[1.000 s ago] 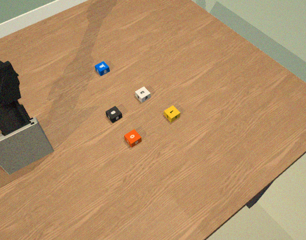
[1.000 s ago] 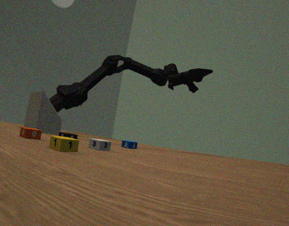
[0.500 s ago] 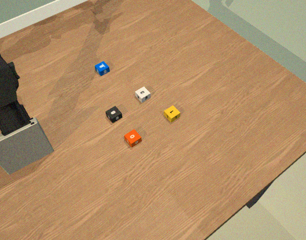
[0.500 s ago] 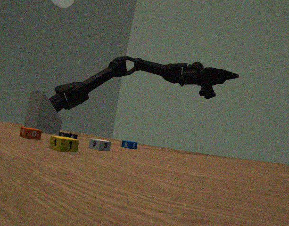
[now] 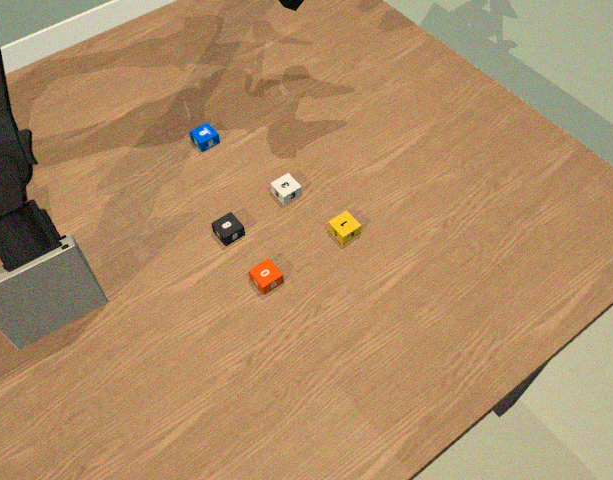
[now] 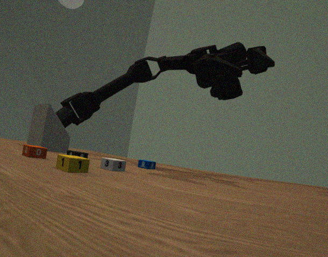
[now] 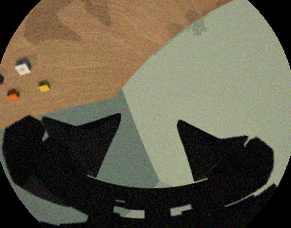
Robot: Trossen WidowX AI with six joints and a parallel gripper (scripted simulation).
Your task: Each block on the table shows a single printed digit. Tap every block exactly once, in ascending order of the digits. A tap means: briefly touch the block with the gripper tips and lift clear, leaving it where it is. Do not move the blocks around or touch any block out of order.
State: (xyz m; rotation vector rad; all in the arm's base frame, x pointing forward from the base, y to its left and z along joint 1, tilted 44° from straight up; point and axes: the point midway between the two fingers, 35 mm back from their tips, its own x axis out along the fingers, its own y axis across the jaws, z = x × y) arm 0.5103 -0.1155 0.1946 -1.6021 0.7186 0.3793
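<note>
My gripper tip is 340 mm past the orange block, 220 mm above it and 190 mm to the left of it. From my gripper tip the other things lie so: yellow block marked 1: 220 mm below, 210 mm behind, 200 mm to the right; blue block: 260 mm behind, 220 mm below, 60 mm to the left; white block marked 3: 230 mm behind, 220 mm below, 100 mm to the right.
</note>
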